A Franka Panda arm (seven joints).
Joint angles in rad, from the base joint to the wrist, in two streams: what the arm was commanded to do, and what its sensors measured. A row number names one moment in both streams.
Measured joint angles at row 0: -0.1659, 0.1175, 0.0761, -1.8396, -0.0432, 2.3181, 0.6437
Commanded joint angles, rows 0 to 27: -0.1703, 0.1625, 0.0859, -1.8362, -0.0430, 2.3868, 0.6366; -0.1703, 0.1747, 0.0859, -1.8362, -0.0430, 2.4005, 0.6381; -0.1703, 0.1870, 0.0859, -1.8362, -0.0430, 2.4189, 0.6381; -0.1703, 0.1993, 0.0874, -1.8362, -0.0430, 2.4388, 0.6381; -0.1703, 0.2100, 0.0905, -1.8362, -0.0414, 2.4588, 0.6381; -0.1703, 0.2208, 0.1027, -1.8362, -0.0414, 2.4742, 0.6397; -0.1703, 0.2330, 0.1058, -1.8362, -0.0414, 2.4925, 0.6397; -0.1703, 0.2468, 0.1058, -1.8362, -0.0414, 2.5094, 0.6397; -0.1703, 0.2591, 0.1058, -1.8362, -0.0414, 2.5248, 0.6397; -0.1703, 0.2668, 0.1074, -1.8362, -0.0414, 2.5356, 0.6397; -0.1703, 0.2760, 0.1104, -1.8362, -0.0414, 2.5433, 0.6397; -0.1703, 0.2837, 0.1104, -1.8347, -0.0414, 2.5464, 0.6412; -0.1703, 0.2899, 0.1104, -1.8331, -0.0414, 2.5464, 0.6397; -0.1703, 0.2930, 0.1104, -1.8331, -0.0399, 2.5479, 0.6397; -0.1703, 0.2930, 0.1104, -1.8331, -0.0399, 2.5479, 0.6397; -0.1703, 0.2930, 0.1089, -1.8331, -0.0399, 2.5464, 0.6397; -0.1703, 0.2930, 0.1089, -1.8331, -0.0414, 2.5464, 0.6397; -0.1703, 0.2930, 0.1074, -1.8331, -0.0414, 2.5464, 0.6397; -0.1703, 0.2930, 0.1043, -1.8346, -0.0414, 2.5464, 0.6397; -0.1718, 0.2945, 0.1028, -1.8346, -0.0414, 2.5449, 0.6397; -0.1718, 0.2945, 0.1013, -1.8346, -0.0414, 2.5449, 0.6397; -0.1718, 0.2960, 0.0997, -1.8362, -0.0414, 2.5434, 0.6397; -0.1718, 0.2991, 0.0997, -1.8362, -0.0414, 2.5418, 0.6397; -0.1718, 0.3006, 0.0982, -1.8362, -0.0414, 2.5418, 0.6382; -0.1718, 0.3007, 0.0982, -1.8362, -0.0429, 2.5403, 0.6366; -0.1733, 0.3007, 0.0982, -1.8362, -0.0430, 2.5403, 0.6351; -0.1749, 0.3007, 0.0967, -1.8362, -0.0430, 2.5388, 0.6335; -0.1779, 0.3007, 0.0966, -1.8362, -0.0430, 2.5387, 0.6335
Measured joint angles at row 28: -0.1696, 0.2949, 0.0948, -1.8378, -0.0431, 2.5376, 0.6437
